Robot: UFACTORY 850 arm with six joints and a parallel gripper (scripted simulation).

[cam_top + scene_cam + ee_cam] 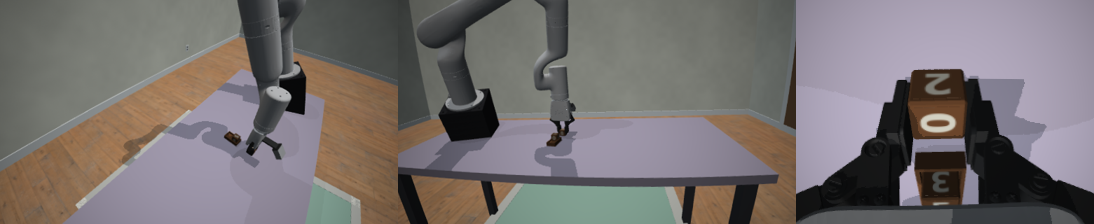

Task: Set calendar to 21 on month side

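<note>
My hand is 1 cm above the brown cube. From my hand the other things lie so: digit cube 3 cm behind, 8 cm to the right, 1 cm below; brown tray 4 cm behind, 10 cm to the right, 2 cm below.
</note>
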